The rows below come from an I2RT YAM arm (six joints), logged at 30 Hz.
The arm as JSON. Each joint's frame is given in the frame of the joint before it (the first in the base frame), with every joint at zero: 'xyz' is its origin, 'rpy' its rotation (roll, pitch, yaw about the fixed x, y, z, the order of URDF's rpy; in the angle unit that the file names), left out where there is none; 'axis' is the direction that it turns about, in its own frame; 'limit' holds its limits. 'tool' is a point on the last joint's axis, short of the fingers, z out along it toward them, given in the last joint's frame.
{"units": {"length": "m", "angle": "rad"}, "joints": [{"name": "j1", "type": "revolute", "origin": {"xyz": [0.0, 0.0, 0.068]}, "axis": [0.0, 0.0, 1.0], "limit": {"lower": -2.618, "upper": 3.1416}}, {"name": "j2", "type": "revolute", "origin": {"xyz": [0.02, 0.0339, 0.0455]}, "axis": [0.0, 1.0, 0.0], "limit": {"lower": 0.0, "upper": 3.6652}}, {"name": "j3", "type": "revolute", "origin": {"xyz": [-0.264, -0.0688, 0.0]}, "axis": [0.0, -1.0, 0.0], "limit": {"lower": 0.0, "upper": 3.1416}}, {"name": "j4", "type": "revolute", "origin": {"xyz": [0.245, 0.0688, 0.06]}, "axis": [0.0, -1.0, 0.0], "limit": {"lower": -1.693, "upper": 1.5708}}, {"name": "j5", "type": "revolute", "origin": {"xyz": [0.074, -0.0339, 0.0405]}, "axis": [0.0, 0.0, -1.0], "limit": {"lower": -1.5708, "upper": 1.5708}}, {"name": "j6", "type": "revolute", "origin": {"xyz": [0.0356, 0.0, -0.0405]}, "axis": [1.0, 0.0, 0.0], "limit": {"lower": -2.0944, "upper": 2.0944}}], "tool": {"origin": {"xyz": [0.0, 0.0, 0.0], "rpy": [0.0, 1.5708, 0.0]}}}
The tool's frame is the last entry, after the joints.
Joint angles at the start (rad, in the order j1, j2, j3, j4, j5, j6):
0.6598 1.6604 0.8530 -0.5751 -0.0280 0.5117
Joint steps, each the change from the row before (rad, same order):
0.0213 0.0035 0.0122 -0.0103 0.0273 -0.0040
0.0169 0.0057 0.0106 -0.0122 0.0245 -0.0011
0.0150 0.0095 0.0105 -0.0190 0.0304 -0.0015
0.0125 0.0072 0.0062 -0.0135 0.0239 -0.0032
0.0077 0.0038 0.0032 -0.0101 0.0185 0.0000
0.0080 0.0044 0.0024 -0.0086 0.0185 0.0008
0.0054 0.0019 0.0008 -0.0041 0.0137 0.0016
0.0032 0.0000 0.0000 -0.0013 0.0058 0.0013
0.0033 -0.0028 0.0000 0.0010 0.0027 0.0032
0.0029 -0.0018 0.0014 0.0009 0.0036 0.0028
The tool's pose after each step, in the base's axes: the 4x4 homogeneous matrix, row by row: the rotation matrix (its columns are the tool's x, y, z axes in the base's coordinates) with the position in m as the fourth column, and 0 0 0 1 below. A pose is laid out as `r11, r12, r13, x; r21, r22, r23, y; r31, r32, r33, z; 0, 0, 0, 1`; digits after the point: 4 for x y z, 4 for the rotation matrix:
-0.9733, -0.1792, 0.1438, 0.2166; -0.1630, 0.9796, 0.1174, 0.1756; -0.1619, 0.0908, -0.9826, 0.1350; 0, 0, 0, 1
-0.9693, -0.1932, 0.1520, 0.2152; -0.1800, 0.9789, 0.0964, 0.1794; -0.1674, 0.0661, -0.9837, 0.1358; 0, 0, 0, 1
-0.9662, -0.2046, 0.1568, 0.2137; -0.1967, 0.9784, 0.0640, 0.1822; -0.1665, 0.0310, -0.9856, 0.1354; 0, 0, 0, 1
-0.9630, -0.2164, 0.1609, 0.2121; -0.2129, 0.9763, 0.0384, 0.1844; -0.1654, 0.0028, -0.9862, 0.1348; 0, 0, 0, 1
-0.9612, -0.2213, 0.1650, 0.2109; -0.2213, 0.9750, 0.0188, 0.1853; -0.1650, -0.0185, -0.9861, 0.1345; 0, 0, 0, 1
-0.9593, -0.2258, 0.1693, 0.2097; -0.2293, 0.9734, -0.0007, 0.1864; -0.1647, -0.0395, -0.9856, 0.1338; 0, 0, 0, 1
-0.9579, -0.2277, 0.1747, 0.2088; -0.2335, 0.9723, -0.0134, 0.1870; -0.1668, -0.0536, -0.9845, 0.1335; 0, 0, 0, 1
-0.9572, -0.2287, 0.1776, 0.2083; -0.2355, 0.9717, -0.0180, 0.1874; -0.1685, -0.0590, -0.9839, 0.1335; 0, 0, 0, 1
-0.9564, -0.2282, 0.1822, 0.2077; -0.2351, 0.9718, -0.0168, 0.1881; -0.1732, -0.0589, -0.9831, 0.1343; 0, 0, 0, 1
-0.9555, -0.2276, 0.1876, 0.2076; -0.2347, 0.9719, -0.0162, 0.1888; -0.1786, -0.0595, -0.9821, 0.1351; 0, 0, 0, 1

